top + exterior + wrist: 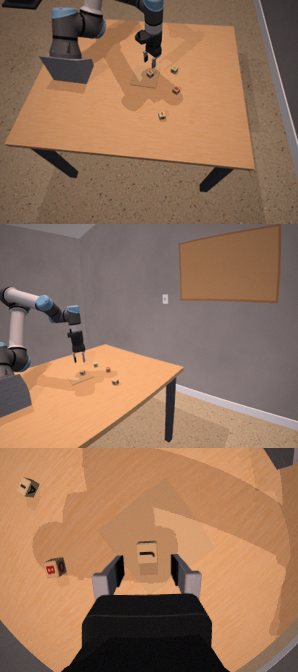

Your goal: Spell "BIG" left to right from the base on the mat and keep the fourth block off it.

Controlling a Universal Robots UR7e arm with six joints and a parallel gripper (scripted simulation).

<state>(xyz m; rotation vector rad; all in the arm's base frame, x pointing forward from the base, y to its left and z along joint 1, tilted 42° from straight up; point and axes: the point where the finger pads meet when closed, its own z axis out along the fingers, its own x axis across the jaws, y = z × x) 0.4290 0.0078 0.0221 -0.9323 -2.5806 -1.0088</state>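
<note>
Right now the tan mat is 110 mm below my hand and 20 mm behind it. The rest, counted from my hand: B block: 150 mm ahead, 100 mm below, 90 mm to the right.
</note>
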